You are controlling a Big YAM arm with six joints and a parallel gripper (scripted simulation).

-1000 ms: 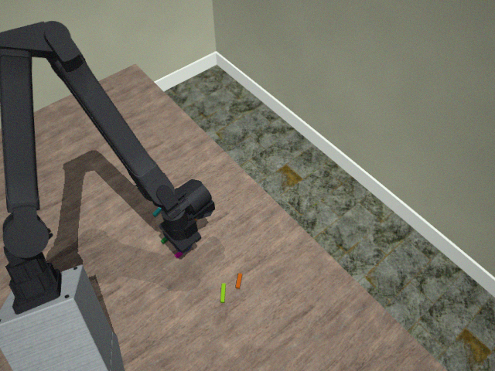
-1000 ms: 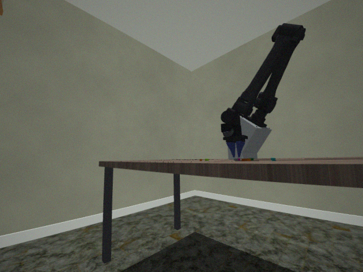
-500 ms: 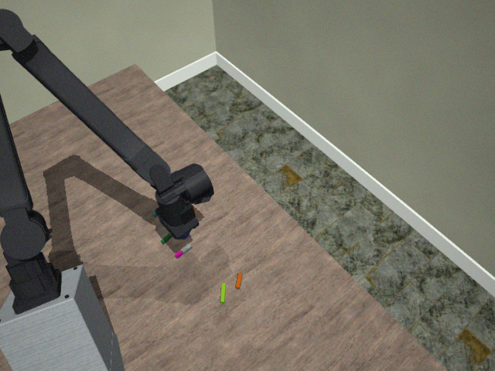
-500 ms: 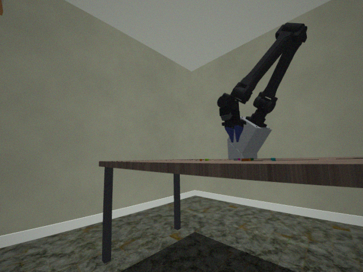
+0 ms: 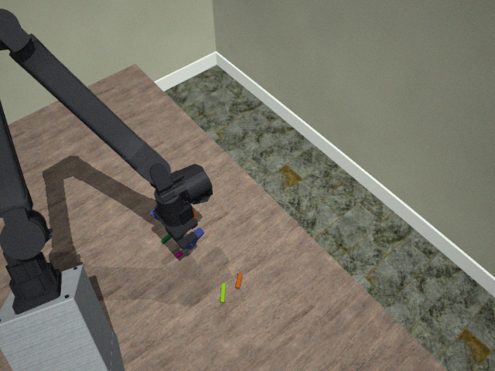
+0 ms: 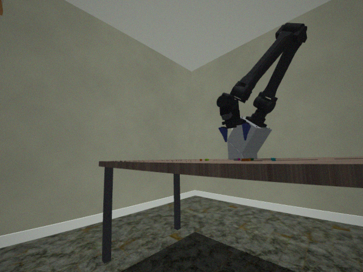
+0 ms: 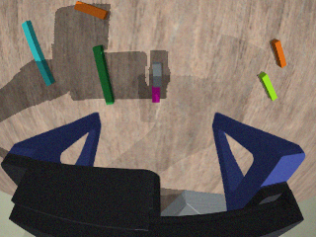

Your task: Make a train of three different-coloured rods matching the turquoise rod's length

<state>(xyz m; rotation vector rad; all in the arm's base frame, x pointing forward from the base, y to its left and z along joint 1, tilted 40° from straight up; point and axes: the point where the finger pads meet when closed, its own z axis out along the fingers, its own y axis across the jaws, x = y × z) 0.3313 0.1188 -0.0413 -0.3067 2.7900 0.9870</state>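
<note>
My hand is 40 mm short of the lime rod, 160 mm to the left of it and 100 mm above it. From my hand the other things lie so: grey rod 100 mm below; magenta rod 20 mm behind, 100 mm below; green rod 10 mm behind, 70 mm to the left, 100 mm below.
</note>
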